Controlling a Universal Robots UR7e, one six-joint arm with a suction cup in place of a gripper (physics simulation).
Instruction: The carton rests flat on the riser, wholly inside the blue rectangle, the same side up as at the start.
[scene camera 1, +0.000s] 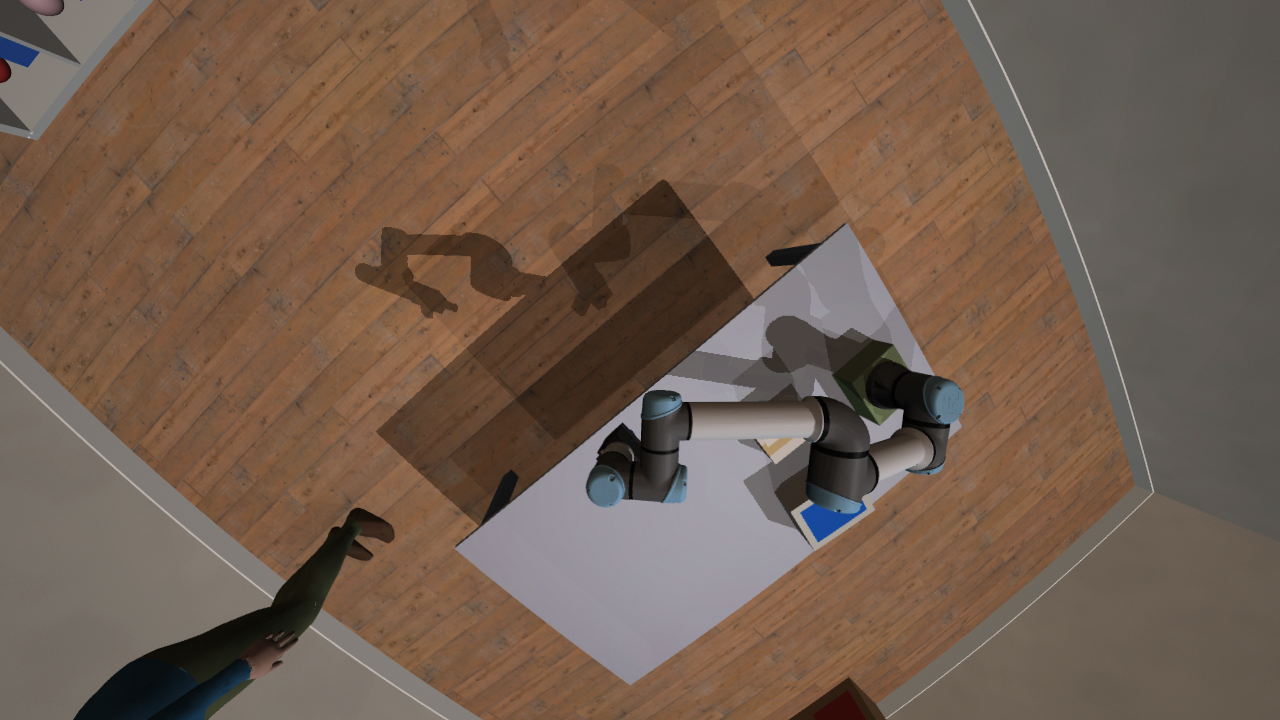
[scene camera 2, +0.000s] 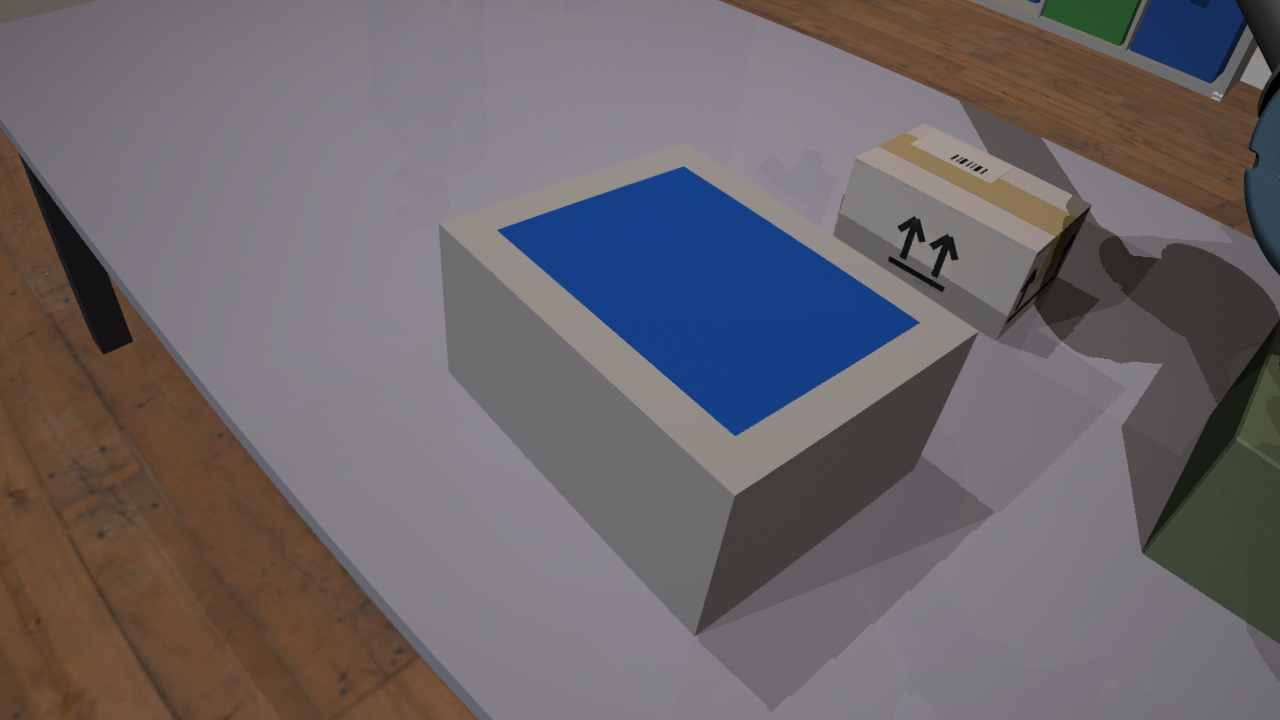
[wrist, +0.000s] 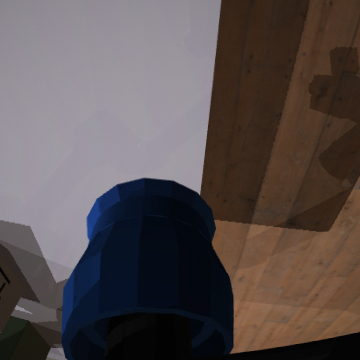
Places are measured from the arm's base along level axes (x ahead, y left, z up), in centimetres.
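Where they show: hand at its tool point: (wrist: 150, 233); arm's base at its link origin: (scene camera 1: 885, 384).
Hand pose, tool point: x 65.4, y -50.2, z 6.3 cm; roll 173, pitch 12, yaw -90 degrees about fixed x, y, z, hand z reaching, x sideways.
Things, the pixels of their centre, and the offset from my tool point. Level surfaces: height alone.
- carton at the middle of its body: (scene camera 2: 959, 224) (scene camera 1: 780, 429) dx -31.8, dy +38.9, dz -12.0 cm
- riser at the middle of its body: (scene camera 2: 690, 352) (scene camera 1: 824, 501) dx -26.2, dy +71.1, dz -10.4 cm
- blue rectangle at the middle of its body: (scene camera 2: 704, 274) (scene camera 1: 834, 511) dx -26.2, dy +71.1, dz -4.4 cm
- table at its surface level: dz -16.4 cm
The carton (scene camera 1: 780, 445) (scene camera 2: 953, 228) (wrist: 9, 287) stands flat on the table beside the riser (scene camera 1: 813, 544) (scene camera 2: 572, 402), apart from it. Its tape and label are on top and its side arrows point up. In scene camera 1 the forearm hides part of it; in the wrist view a corner of it shows at the lower left. The blue rectangle (scene camera 1: 832, 522) (scene camera 2: 707, 295) on the riser's top is bare. My suction gripper (scene camera 1: 619, 437) (wrist: 151, 200) is open, holding nothing, above the table near its long edge, well away from the carton. In scene camera 1 its cup is hardly visible.
The arm stands on a green block (scene camera 1: 881, 407) (scene camera 2: 1226, 546) (wrist: 22, 340) on the table (scene camera 1: 617, 591) (scene camera 2: 268, 295) (wrist: 110, 75). The forearm (scene camera 1: 751, 420) passes over the carton and the elbow (scene camera 1: 839, 479) over part of the riser. A person (scene camera 1: 223, 635) is beyond the table.
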